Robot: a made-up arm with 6 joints.
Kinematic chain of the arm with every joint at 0, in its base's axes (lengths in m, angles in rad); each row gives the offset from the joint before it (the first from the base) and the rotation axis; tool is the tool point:
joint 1: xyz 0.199 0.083 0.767 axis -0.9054 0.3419 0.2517
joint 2: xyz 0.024 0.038 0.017 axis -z
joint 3: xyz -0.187 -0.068 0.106 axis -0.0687 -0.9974 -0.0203
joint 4: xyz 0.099 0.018 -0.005 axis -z
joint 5: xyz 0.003 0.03 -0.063 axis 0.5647 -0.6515 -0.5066
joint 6: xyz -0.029 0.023 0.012 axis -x
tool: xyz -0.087 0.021 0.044
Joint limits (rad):
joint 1: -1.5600..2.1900
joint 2: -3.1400..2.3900
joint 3: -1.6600..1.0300
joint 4: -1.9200..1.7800
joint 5: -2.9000..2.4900
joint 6: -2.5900..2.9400
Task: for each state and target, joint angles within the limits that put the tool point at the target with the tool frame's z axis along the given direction. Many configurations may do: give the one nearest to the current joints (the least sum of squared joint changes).
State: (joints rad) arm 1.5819 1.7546 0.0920 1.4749 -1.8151 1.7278
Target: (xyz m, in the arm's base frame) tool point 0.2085 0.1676 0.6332 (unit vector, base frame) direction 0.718 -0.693 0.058
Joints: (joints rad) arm 1.8212 1.3276 0.2041 1.7800 -0.7661 2.3017
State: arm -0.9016 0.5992 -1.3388 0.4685 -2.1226 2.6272
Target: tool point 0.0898 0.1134 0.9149 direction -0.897 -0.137 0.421
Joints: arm -1.0508 0.9807 -1.1708 0.2991 -1.7084 2.6384
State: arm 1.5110 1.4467 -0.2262 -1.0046 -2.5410 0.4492
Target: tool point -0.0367 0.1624 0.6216 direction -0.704 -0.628 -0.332
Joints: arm 2.1900 1.4649 0.3598 -1.2555 -1.6251 0.7186
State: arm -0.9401 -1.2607 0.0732 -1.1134 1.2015 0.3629
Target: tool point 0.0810 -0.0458 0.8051 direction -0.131 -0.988 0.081
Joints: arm -0.3060 -1.1633 0.4095 -0.6215 1.9068 0.7399
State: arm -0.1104 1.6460 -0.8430 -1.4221 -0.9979 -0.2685
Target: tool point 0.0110 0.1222 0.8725 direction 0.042 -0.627 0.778
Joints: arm -0.7555 1.0170 -0.7406 -1.6480 -0.7909 -0.0195
